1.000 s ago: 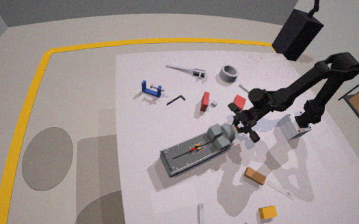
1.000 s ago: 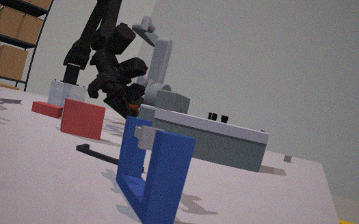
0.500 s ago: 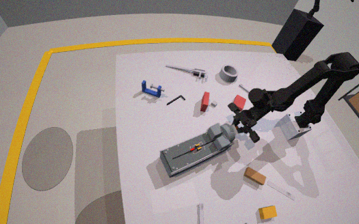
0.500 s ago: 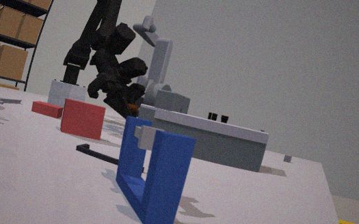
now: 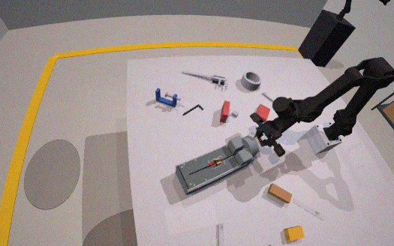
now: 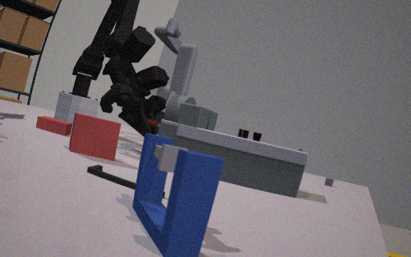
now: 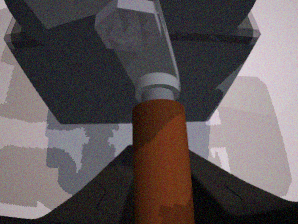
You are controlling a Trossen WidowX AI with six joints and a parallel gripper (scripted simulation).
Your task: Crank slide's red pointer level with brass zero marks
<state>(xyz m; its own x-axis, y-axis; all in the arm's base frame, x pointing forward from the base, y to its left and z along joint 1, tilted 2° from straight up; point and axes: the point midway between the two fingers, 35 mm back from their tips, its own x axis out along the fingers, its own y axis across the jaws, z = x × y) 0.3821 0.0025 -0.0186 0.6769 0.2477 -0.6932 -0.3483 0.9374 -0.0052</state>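
My gripper tip is 20 mm past the crank handle, 10 mm to the left of it and 30 mm below it. Also, from my gripper tip: tan block 80 mm behind, 190 mm to the left, 20 mm below; red pointer 170 mm ahead, 70 mm to the left, 50 mm above; black hex key 180 mm ahead, 210 mm to the right, 30 mm below.
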